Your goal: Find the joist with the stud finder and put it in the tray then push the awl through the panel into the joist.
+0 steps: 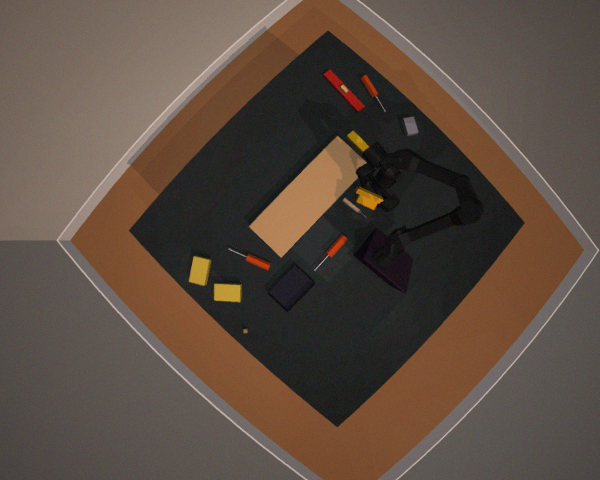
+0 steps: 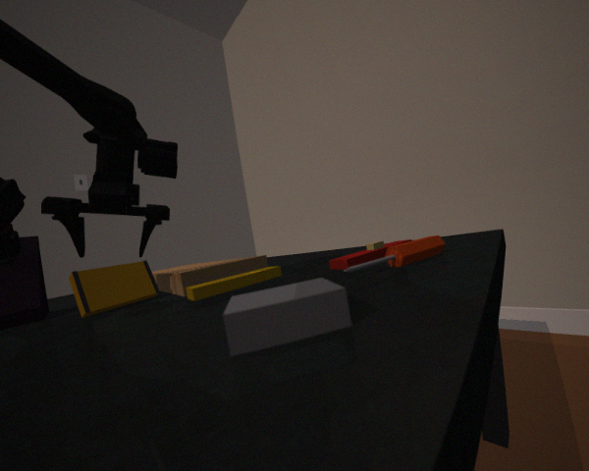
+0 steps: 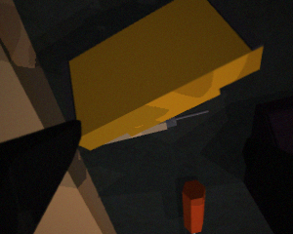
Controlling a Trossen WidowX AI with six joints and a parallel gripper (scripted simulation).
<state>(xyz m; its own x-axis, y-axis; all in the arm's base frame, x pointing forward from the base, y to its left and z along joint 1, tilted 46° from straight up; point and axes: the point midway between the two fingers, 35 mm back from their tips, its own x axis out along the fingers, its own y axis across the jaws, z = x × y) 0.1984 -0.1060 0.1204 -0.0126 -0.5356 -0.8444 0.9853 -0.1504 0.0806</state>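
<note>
Now: gripper tip 2 cm past the yellow stud finder and 6 cm above it. The rest, counted from my gripper tip: awl (1 cm behind, 5 cm to the left, 8 cm below); stud finder light (4 cm behind, 1 cm to the left, 7 cm below); yellow bar (17 cm ahead, 15 cm to the right, 8 cm below).
</note>
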